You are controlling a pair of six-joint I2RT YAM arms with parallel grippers.
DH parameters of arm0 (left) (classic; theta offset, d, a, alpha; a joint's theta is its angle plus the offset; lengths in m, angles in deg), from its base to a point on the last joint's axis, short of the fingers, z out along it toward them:
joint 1: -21.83 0.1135 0.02 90
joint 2: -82.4 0 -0.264 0
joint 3: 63.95 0 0.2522 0
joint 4: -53.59 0 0.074 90
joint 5: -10.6 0 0 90
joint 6: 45.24 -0.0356 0 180
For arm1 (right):
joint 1: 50.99 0.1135 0.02 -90
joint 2: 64.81 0 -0.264 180
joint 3: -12.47 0 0.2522 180
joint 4: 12.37 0 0.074 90
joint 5: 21.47 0 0 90
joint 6: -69.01 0.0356 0 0
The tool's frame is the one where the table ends.
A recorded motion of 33 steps. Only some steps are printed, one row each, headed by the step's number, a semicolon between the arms.
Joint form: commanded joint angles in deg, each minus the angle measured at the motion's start. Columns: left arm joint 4, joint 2, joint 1, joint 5, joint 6, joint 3; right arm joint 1, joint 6, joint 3, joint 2, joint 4, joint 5.
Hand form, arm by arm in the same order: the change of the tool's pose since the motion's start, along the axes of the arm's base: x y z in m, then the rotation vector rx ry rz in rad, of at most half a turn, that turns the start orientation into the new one. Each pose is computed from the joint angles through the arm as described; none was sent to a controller.
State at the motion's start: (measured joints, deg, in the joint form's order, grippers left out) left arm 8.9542 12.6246 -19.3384 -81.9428 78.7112 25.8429; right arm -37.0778 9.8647 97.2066 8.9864 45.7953 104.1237
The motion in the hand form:
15: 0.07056 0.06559 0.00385 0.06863 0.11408 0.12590; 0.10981 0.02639 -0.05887 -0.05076 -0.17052 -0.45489
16: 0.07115 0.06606 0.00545 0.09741 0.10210 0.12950; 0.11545 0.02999 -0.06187 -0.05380 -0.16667 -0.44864
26: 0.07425 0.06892 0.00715 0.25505 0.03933 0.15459; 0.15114 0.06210 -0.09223 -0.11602 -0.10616 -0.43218
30: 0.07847 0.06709 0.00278 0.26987 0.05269 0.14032; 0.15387 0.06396 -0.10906 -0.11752 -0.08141 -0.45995
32: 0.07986 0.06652 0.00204 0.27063 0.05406 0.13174; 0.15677 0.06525 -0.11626 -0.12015 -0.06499 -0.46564
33: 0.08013 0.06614 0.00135 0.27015 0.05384 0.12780; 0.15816 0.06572 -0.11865 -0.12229 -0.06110 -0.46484
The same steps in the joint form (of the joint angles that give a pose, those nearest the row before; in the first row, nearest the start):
15: -9.63 -8.32 20.60 11.72 -6.42 9.91; 2.05 14.95 -0.03 19.65 -34.58 -25.15
16: -10.35 -8.61 20.60 10.67 -7.89 10.64; 2.33 14.86 1.06 21.19 -34.73 -25.14
26: -12.17 -9.49 20.60 4.58 -15.61 12.23; 5.35 15.18 9.44 32.59 -32.99 -27.91
30: -12.51 -10.48 20.60 4.95 -16.35 12.39; 5.55 16.88 8.05 34.28 -35.16 -28.95
32: -12.48 -10.79 20.65 5.39 -16.62 12.52; 5.59 17.45 8.26 35.49 -35.39 -29.05
33: -12.32 -10.81 20.62 5.57 -16.70 12.37; 5.59 17.44 8.46 35.98 -35.43 -29.01

